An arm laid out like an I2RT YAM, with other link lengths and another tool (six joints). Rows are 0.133 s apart.
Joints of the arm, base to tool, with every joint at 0 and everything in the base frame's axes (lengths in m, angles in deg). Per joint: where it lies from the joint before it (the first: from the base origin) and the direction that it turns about. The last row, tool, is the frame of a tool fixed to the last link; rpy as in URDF.
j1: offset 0 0 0.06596 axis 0 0 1
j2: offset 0.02 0.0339 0.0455 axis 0 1 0
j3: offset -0.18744 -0.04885 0 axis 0 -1 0
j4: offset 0.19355 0.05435 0.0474 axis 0 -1 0
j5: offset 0.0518 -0.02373 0.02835 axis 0 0 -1
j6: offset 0.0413 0 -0.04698 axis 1 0 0
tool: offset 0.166 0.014 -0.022 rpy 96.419 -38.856 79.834
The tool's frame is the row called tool.
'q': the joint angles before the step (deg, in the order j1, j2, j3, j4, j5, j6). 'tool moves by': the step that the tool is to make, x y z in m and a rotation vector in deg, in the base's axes. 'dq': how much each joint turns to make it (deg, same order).
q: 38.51, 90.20, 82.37, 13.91, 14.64, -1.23
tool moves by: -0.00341, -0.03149, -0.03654, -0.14, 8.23, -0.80
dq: -4.75, -5.65, -6.14, -7.35, -3.76, 5.01
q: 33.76, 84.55, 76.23, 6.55, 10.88, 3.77
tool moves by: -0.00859, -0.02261, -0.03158, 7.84, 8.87, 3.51
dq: -8.23, -5.42, -8.65, -1.47, -12.51, 10.36
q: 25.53, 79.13, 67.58, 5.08, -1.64, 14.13
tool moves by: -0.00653, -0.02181, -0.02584, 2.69, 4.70, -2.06
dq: -3.43, -4.07, -7.28, 0.19, -1.96, 4.13
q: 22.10, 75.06, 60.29, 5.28, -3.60, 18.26
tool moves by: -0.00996, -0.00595, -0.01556, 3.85, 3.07, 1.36
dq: -2.93, -2.83, -5.79, 1.86, -5.04, 3.89
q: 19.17, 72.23, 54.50, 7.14, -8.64, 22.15
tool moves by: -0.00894, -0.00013, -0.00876, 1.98, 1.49, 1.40
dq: -1.16, -1.93, -3.68, 1.30, -2.95, 1.86
